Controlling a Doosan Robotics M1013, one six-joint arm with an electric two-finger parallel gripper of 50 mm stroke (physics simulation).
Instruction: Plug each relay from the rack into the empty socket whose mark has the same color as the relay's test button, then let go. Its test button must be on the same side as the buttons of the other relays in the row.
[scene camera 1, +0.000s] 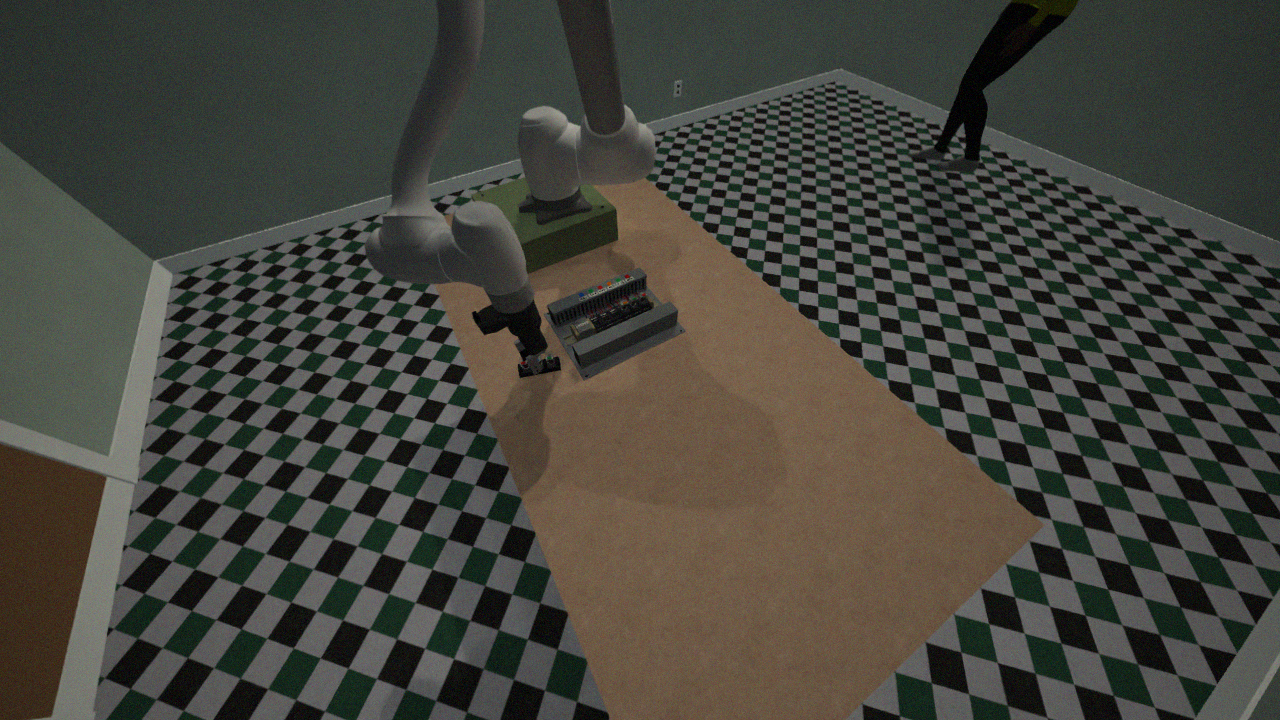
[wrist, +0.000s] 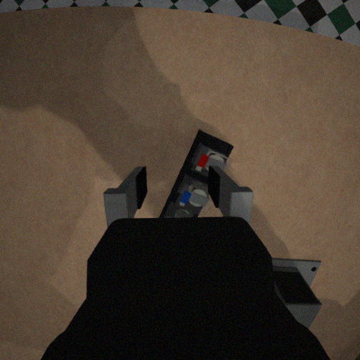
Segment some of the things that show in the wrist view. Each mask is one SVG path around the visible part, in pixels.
My gripper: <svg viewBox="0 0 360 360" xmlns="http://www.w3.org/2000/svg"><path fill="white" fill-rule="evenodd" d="M40 359L330 360L316 336L306 326L296 321L274 290L271 255L249 225L253 191L248 186L238 186L219 166L209 166L208 192L216 208L219 207L223 216L133 218L136 209L141 208L141 204L146 196L146 166L136 166L119 186L108 188L104 191L107 229L91 252L89 259L87 259L86 299L84 299L66 329L51 341Z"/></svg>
A clear relay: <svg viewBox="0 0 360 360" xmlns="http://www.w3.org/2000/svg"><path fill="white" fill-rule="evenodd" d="M199 141L191 157L190 169L207 177L209 166L219 166L227 173L234 159Z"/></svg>
